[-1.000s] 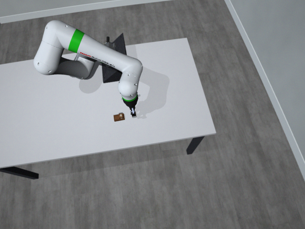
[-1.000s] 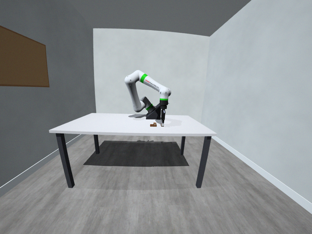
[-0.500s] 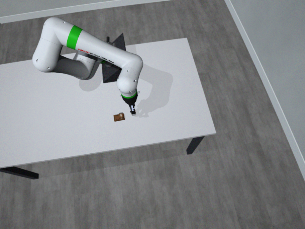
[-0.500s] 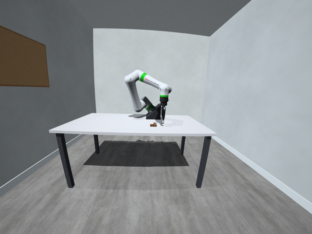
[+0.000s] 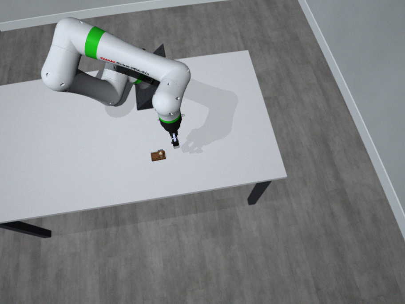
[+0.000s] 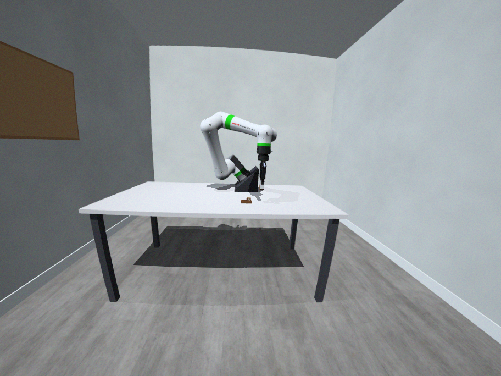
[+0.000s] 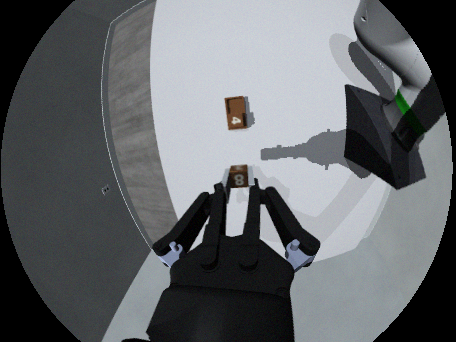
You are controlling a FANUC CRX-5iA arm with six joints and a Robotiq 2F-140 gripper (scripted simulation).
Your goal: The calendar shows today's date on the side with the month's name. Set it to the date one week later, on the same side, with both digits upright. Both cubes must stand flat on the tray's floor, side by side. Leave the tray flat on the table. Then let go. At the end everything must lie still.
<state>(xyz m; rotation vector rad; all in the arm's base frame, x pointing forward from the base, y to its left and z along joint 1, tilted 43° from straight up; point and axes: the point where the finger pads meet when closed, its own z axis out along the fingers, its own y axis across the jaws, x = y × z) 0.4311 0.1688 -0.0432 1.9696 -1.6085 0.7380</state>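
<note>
Right now my hand is 12 cm above the brown cube, 9 cm to the left of it and 1 cm short of it. The rest, counted from my hand: brown wooden tray 13 cm below, 11 cm to the right, 1 cm ahead.
</note>
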